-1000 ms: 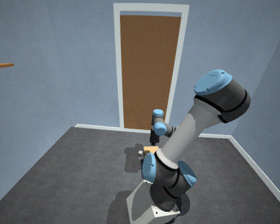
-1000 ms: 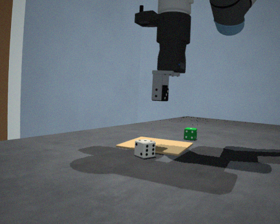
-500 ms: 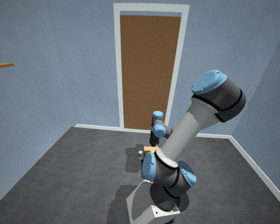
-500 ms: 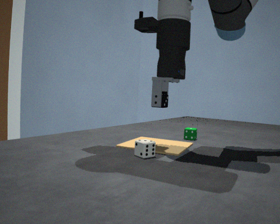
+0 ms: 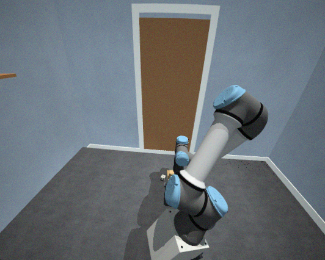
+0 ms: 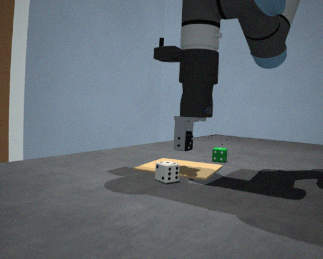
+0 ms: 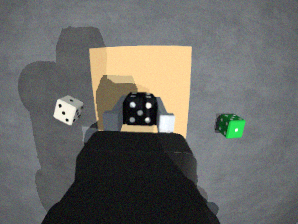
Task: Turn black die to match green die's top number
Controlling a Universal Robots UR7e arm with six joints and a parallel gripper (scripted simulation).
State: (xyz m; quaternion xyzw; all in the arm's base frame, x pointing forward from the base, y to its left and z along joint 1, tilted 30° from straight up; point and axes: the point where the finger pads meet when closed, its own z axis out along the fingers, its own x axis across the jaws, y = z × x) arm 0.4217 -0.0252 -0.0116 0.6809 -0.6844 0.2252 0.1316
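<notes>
My hand is 60 mm above the tan mat. The rest, counted from my hand: white die 110 mm to the left, 40 mm below, 10 mm behind; then black die right at my hand; then green die 140 mm to the right, 40 mm below, 40 mm behind.
</notes>
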